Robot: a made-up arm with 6 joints.
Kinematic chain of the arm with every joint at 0, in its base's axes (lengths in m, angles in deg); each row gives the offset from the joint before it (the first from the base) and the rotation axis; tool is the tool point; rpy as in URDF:
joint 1: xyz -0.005 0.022 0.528 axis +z
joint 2: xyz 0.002 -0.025 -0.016 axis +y
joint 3: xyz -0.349 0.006 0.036 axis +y
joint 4: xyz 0.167 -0.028 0.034 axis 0.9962 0 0.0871
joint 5: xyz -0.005 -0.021 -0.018 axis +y
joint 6: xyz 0.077 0.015 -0.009 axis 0.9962 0 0.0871
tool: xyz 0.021 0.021 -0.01 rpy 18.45 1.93 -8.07
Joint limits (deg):
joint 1: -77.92..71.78
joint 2: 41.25..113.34
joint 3: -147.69..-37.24
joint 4: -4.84..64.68
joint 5: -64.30..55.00
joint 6: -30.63..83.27
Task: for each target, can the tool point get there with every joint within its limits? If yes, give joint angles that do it. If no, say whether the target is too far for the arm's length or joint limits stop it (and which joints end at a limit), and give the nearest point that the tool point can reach.
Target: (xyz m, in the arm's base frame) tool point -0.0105 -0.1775 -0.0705
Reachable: no: joint limits stop it (at a limit: joint 1, joint 2, joint 3, joint 4, joint 6) | nearest point -0.0030 -0.2055 0.5621 | short by 0.633 m
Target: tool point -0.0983 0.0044 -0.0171
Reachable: no: joint limits stop it (at a limit: joint 1, joint 2, joint 3, joint 4, joint 6) | nearest point -0.0110 -0.1782 0.5675 | short by 0.619 m
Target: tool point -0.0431 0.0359 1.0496
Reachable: yes | joints -12.78 57.28 -119.03 41.22 10.34 -1.93
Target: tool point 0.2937 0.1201 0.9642
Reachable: yes | joints 25.01 96.81 -110.92 18.57 -13.04 71.86
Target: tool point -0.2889 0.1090 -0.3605
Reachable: no: too far | nearest point 0.0665 0.2176 0.5701 | short by 1.002 m
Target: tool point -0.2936 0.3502 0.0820
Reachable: no: joint limits stop it (at a limit: joint 1, joint 2, joint 3, joint 6) | nearest point 0.0423 0.2535 0.5836 | short by 0.611 m
